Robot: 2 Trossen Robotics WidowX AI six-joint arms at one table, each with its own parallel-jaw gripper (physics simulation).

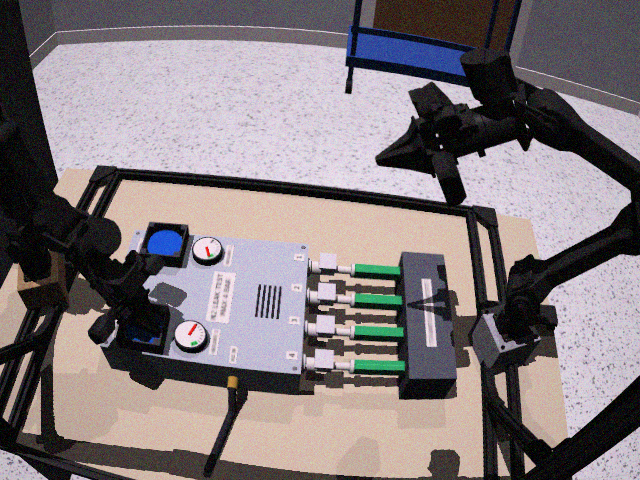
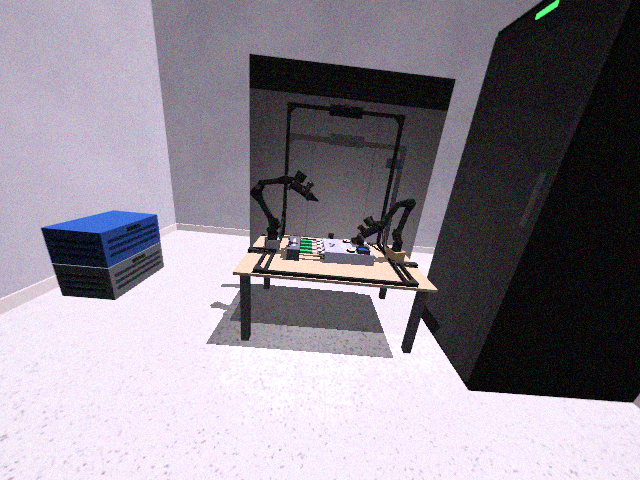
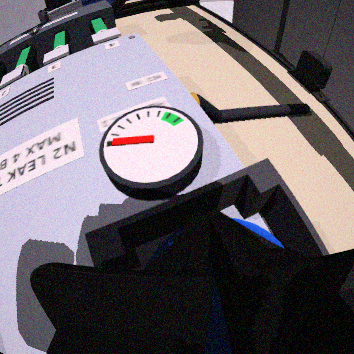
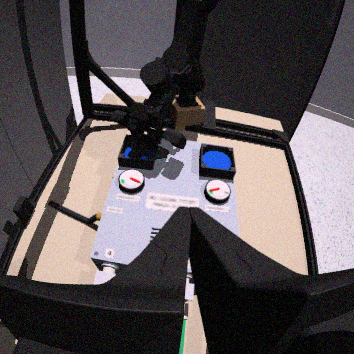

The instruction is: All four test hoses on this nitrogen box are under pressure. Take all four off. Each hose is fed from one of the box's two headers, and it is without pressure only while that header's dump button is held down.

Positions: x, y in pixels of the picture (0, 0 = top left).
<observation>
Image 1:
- my left gripper: 160, 334
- my right gripper: 376, 161
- grey nitrogen box: 248, 298, touched by my left gripper
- dark manifold block: 427, 348
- blue dump button: 165, 242
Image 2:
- grey nitrogen box: 333, 250
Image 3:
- my left gripper: 206, 218
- grey nitrogen box: 79, 199
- dark manifold block: 78, 29
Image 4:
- my left gripper: 132, 161
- my right gripper: 186, 216
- grey nitrogen box: 133, 213
</observation>
